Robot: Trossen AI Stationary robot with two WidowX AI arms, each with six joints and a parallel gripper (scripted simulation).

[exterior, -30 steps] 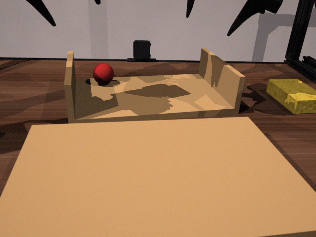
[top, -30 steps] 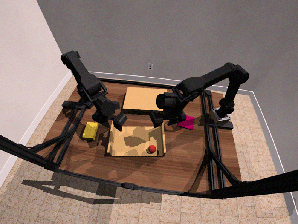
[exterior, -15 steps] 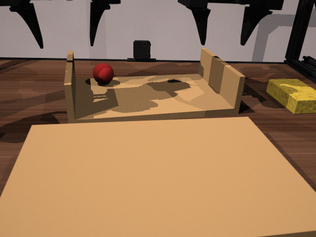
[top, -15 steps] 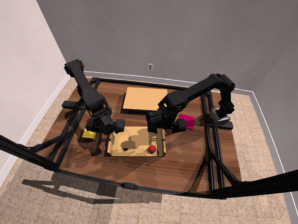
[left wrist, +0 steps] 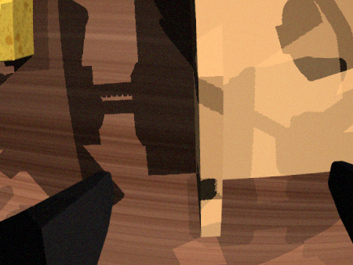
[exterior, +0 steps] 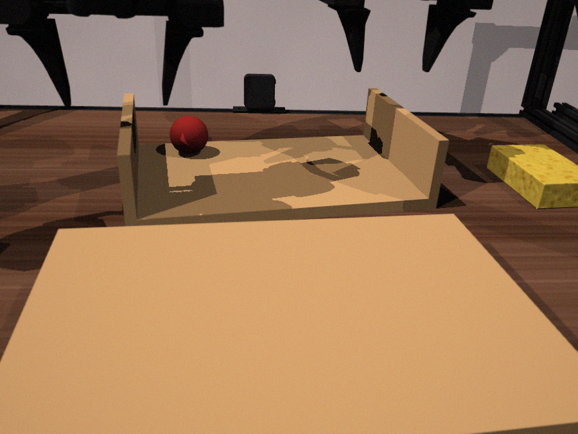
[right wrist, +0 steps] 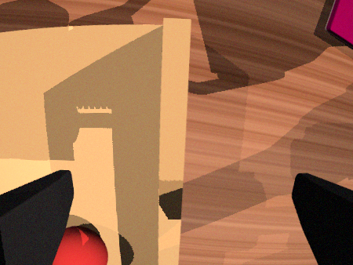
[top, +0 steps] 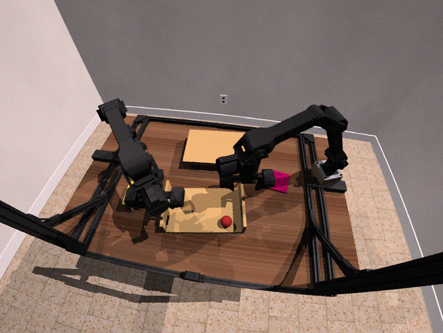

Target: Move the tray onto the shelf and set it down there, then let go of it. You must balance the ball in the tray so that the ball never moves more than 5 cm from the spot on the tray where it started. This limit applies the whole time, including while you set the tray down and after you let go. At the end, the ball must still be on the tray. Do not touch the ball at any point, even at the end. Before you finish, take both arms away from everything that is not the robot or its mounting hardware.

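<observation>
My right hand is 110 mm past the red ball, 100 mm above it and 50 mm to the right of it. Also, from my right hand: tan tray 140 mm to the left, 110 mm below, 60 mm behind; yellow sponge 450 mm to the left, 120 mm below, 50 mm behind; magenta square object 150 mm to the right, 130 mm below, 120 mm ahead.
</observation>
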